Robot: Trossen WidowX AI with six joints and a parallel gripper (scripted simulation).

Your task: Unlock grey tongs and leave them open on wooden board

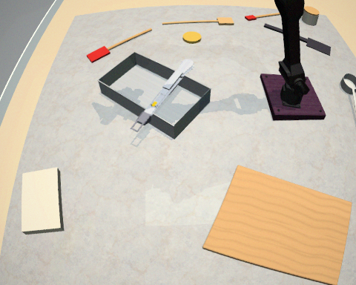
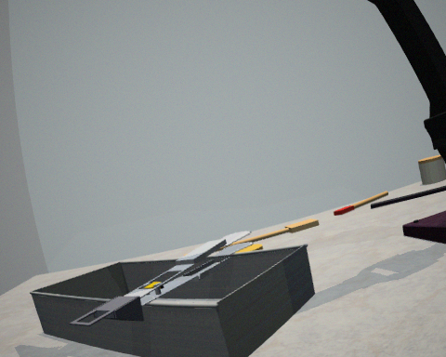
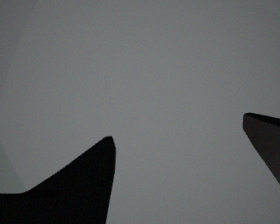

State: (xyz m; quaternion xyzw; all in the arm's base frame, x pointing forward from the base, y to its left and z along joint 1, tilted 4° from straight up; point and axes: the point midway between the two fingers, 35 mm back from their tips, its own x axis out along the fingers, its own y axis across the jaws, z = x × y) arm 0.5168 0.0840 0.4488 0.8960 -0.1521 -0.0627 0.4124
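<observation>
Right now the yellow lock piece is 42 cm below my gripper tip, 14 cm behind it and 9 cm to the left of it. From my gripper tip the other things lie so: cream block 47 cm below, 41 cm to the left, 12 cm ahead; red spatula 48 cm below, 25 cm to the right, 10 cm ahead; roasting tin 46 cm below, 11 cm behind.
</observation>
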